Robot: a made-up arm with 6 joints.
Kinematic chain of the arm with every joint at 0, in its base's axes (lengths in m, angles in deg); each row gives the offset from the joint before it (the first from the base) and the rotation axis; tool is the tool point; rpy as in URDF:
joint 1: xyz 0 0.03 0.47 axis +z
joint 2: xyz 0 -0.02 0.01 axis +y
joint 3: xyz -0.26 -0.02 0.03 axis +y
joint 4: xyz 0.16 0 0.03 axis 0.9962 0 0.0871
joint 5: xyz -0.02 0.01 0 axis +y
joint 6: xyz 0.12 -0.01 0 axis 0.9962 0 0.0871
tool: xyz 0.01 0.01 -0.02 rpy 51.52 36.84 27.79
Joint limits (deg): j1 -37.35..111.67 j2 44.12..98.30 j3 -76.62..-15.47 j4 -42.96..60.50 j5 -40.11..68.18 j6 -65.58..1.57
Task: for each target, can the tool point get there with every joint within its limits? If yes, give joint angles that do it. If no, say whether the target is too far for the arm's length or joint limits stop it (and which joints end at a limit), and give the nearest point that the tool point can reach.
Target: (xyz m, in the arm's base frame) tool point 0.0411 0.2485 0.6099
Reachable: yes | joints 90.74 78.74 -45.17 -15.56 -6.56 -24.12
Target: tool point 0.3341 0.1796 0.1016
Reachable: no: joint limits stop it (at a limit: joint 2) | nearest point 0.1715 0.1068 0.4825 | short by 0.421 m
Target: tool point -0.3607 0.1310 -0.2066
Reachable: no: too far | nearest point -0.0518 0.1437 0.4752 | short by 0.749 m
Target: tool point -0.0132 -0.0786 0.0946
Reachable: no: joint limits stop it (at a limit: joint 1, joint 2, joint 3) | nearest point 0.0462 -0.0728 0.4673 | short by 0.377 m
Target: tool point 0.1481 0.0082 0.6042
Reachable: yes | joints 8.84 61.43 -35.22 -12.12 3.55 -15.65
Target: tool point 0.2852 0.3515 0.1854
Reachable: no: joint limits stop it (at a limit: joint 2) | nearest point 0.1473 0.1961 0.5016 | short by 0.378 m
